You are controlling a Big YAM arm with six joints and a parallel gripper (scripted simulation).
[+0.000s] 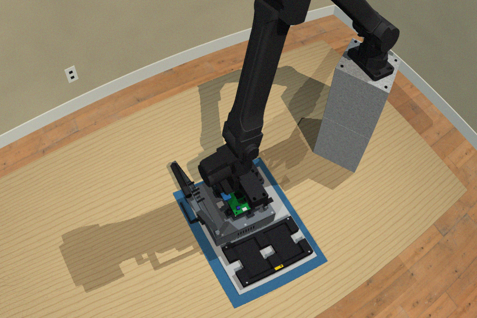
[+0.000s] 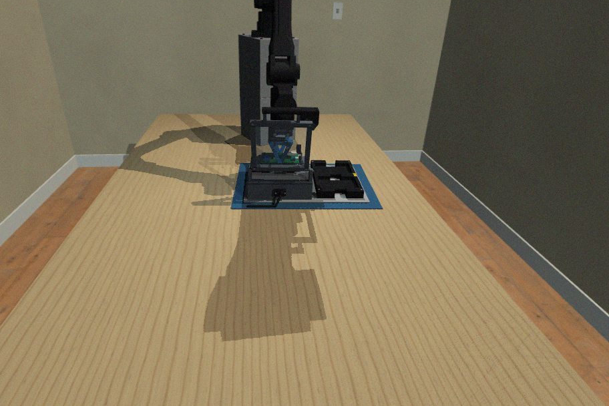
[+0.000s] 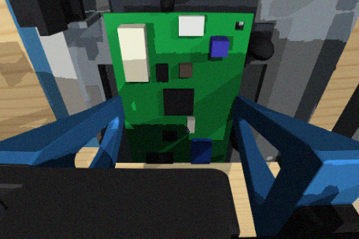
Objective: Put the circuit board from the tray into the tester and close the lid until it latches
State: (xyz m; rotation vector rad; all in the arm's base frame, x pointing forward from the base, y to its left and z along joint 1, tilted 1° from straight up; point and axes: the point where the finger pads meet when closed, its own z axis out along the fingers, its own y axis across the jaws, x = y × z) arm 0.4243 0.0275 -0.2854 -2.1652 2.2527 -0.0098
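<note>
The green circuit board is right at my hand. Also, from my hand: grey tester (30 mm ahead, 30 mm to the left, 20 mm above); black latch hook (60 mm behind, 60 mm to the left); lid (130 mm ahead, 10 mm to the right, 90 mm above).
</note>
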